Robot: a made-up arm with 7 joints.
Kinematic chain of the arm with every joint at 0, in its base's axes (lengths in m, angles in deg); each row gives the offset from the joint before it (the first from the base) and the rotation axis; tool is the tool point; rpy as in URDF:
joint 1: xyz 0 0 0 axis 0.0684 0.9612 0.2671
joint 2: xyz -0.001 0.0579 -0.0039 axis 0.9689 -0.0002 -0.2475
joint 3: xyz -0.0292 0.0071 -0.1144 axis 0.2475 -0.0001 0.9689
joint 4: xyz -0.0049 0 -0.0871 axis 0.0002 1 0
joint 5: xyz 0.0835 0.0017 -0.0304 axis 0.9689 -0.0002 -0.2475
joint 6: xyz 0.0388 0 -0.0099 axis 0.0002 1 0
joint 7: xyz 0.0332 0 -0.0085 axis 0.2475 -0.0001 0.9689
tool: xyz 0 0 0 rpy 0 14.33 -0.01
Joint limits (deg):
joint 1: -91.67..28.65
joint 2: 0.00..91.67
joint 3: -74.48..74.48
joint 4: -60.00..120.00
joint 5: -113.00..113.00
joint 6: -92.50..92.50
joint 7: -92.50..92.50
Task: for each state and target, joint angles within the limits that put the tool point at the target. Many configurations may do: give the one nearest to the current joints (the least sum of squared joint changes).
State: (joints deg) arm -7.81 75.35 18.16 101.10 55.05 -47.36 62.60
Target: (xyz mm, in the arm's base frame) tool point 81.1 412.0 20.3
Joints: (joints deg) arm -23.12 91.67 23.91 83.38 52.64 -29.09 62.60
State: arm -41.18 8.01 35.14 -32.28 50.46 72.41 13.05
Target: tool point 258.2 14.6 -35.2
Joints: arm -57.13 0.00 -3.86 -19.98 42.83 69.28 13.05
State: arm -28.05 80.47 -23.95 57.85 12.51 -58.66 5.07
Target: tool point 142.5 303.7 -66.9
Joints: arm -10.98 91.67 -25.01 30.40 11.57 -77.47 5.07
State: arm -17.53 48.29 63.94 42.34 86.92 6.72 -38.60
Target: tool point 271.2 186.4 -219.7
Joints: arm -50.21 15.96 52.42 57.98 86.75 2.43 -38.60
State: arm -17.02 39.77 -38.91 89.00 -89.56 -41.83 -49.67
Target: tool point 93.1 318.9 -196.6
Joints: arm -33.87 41.68 -42.33 117.69 -94.07 -60.55 -49.67
